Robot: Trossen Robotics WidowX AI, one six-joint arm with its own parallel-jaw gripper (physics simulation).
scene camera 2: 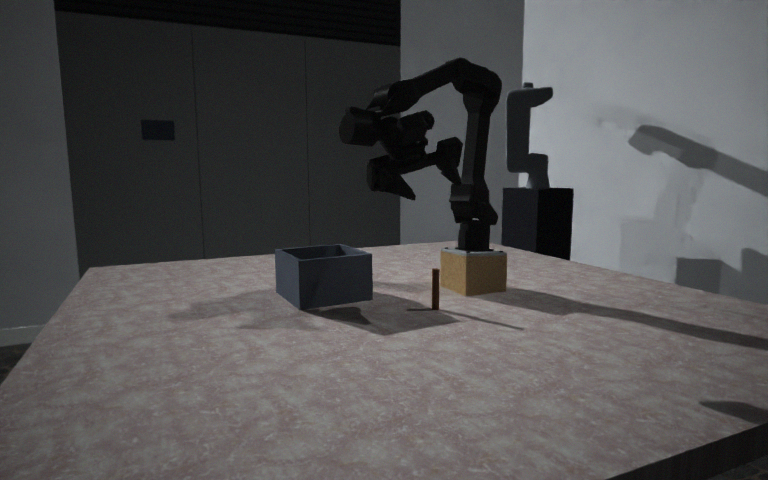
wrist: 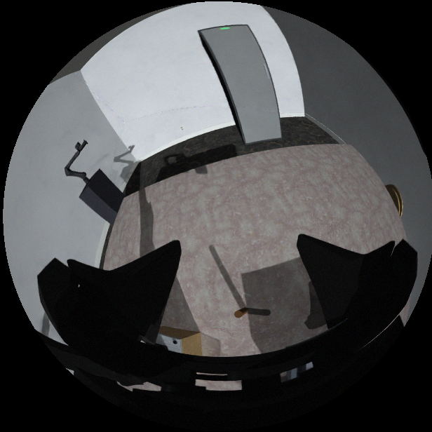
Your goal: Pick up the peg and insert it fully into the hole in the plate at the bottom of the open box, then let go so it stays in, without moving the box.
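Places are measured from the arm's base along level axes (x ahead, y left, z up), in millimetres.
Where they show: gripper, fingertip midpoint: (scene camera 2: 437, 191); arm's base at its link origin: (scene camera 2: 474, 250).
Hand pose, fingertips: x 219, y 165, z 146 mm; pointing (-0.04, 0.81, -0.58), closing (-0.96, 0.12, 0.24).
Each offset is from my fingertips to the top centre of the thing. Level surfaces: height alone.
A thin brown peg @(dx -41, dy -61, dz -154 mm) (scene camera 2: 435, 289) (wrist: 241, 313) stands upright on the table, right of the box in the scene view and low between my fingers' outlines in the wrist view. The open blue-grey box @(dx +113, dy -264, dz -136 mm) (scene camera 2: 336, 280) stands on the table at the centre left of the scene view. Its walls hide its bottom, the plate and the hole. My gripper (scene camera 2: 436, 189) (wrist: 241, 244) is open and empty, its fingers wide apart. It hangs well above the table, higher than the peg and the box walls, and touches neither.
The arm's base stands on a tan block (scene camera 2: 473, 272) (wrist: 192, 342) close behind the peg. The table @(dz -234 mm) (scene camera 2: 317, 396) (wrist: 260, 200) extends toward the scene camera. A dark pedestal (scene camera 2: 536, 221) (wrist: 101, 195) with another arm stands beyond the table.
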